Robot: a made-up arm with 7 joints. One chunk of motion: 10 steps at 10 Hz.
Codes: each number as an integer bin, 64 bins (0 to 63) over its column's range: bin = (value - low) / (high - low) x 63, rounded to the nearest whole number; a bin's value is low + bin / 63 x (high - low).
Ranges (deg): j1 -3..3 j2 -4..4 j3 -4..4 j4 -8..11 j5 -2..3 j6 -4..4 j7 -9..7
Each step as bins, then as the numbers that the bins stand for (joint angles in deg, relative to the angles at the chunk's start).
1 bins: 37 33 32 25 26 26 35
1 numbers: 0.52 0.19 0.06 -0.46 0.06 -0.70 -0.11
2 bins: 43 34 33 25 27 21 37
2 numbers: 1.10 0.32 0.19 -0.46 0.14 -1.33 0.40
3 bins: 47 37 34 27 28 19 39
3 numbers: 1.48 0.70 0.32 0.14 0.22 -1.59 0.90
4 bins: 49 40 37 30 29 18 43
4 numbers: 1.67 1.08 0.70 1.05 0.30 -1.71 1.92
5 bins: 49 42 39 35 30 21 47
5 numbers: 1.67 1.33 0.95 2.56 0.38 -1.33 2.94
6 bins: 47 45 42 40 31 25 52
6 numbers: 1.48 1.71 1.33 4.06 0.46 -0.83 4.21
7 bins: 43 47 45 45 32 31 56
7 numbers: 1.10 1.97 1.71 5.57 0.54 -0.06 5.22
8 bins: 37 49 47 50 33 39 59
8 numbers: 0.52 2.22 1.97 7.08 0.62 0.95 5.98
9 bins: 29 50 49 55 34 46 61
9 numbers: -0.24 2.35 2.22 8.59 0.70 1.84 6.49
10 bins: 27 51 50 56 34 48 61
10 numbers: -0.43 2.48 2.35 8.89 0.70 2.10 6.49
